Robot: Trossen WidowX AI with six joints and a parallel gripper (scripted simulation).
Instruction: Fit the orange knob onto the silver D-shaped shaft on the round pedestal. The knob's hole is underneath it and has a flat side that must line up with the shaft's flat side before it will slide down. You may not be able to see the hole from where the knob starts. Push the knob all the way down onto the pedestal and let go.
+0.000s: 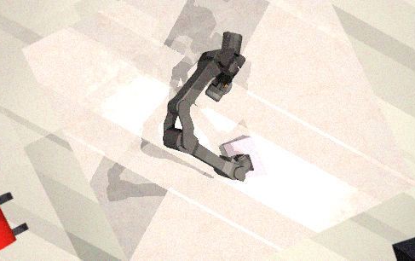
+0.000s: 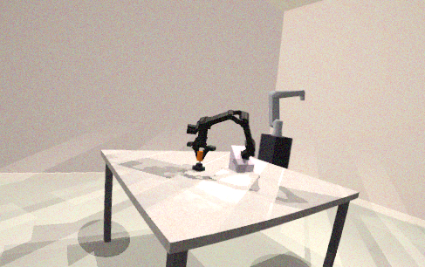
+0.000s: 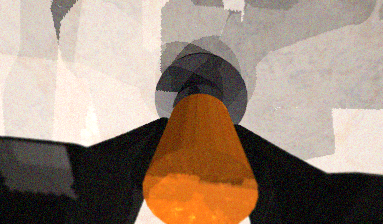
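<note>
My gripper tip is 30 mm below the orange knob. From my gripper tip the other things lie so: dark round pedestal (40 mm below).
</note>
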